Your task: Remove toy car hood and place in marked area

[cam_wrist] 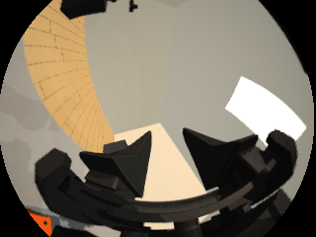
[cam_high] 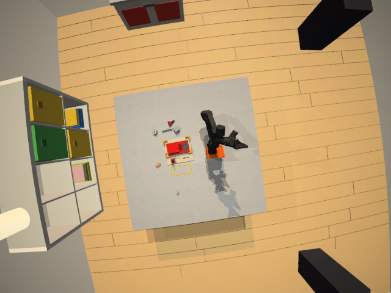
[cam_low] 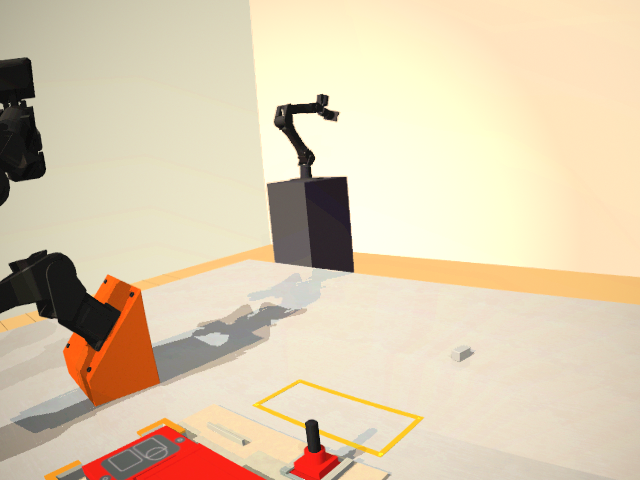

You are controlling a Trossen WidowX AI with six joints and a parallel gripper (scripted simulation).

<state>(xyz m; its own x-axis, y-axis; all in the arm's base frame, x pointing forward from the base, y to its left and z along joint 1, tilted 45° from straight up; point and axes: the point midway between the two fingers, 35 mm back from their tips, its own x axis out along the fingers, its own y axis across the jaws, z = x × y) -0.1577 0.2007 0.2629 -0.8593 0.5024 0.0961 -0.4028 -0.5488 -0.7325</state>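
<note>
Now: gripper tip 53 cm short of the hood, 39 cm above it and 1 cm to the left of it. Also, from my gripper tip: black upright peg 54 cm ahead, 40 cm below, 10 cm to the left; then white wheel 70 cm ahead, 42 cm below, 17 cm to the right.
</note>
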